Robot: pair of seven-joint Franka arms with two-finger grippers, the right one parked.
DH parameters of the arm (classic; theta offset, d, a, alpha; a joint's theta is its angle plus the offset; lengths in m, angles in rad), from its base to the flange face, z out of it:
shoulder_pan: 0 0.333 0 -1.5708
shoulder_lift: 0 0 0 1.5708
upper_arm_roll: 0 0.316 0.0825 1.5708
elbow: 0 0 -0.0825 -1.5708
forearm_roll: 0 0.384 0 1.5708
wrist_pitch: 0 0 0.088 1.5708
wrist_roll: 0 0.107 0 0
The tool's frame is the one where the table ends.
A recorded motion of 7 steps. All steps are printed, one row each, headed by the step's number.
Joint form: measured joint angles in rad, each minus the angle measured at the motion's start. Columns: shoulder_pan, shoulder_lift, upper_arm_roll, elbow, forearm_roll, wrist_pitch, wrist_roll.
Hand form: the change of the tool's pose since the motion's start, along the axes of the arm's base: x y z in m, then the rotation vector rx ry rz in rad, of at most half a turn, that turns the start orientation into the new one. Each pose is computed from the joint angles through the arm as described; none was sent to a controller.
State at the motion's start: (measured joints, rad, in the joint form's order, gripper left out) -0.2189 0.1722 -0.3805 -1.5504 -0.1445 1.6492 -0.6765
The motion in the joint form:
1: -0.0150 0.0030 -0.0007 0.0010 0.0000 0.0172 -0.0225
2: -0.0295 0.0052 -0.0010 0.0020 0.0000 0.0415 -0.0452
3: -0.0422 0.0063 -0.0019 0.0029 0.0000 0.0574 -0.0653
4: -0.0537 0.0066 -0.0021 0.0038 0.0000 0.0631 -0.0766
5: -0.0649 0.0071 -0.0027 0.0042 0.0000 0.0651 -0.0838
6: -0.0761 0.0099 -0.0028 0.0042 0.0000 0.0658 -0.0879
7: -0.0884 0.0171 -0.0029 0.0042 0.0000 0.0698 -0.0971
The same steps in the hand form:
1: -0.0029 -0.0088 0.0002 -0.0057 -0.0088 0.0099
2: -0.0051 -0.0174 0.0014 -0.0158 -0.0237 0.0224
3: -0.0081 -0.0249 0.0026 -0.0224 -0.0328 0.0318
4: -0.0117 -0.0310 0.0034 -0.0248 -0.0359 0.0324
5: -0.0158 -0.0368 0.0035 -0.0253 -0.0360 0.0281
6: -0.0194 -0.0425 0.0019 -0.0245 -0.0331 0.0210
7: -0.0223 -0.0491 -0.0019 -0.0236 -0.0278 0.0185

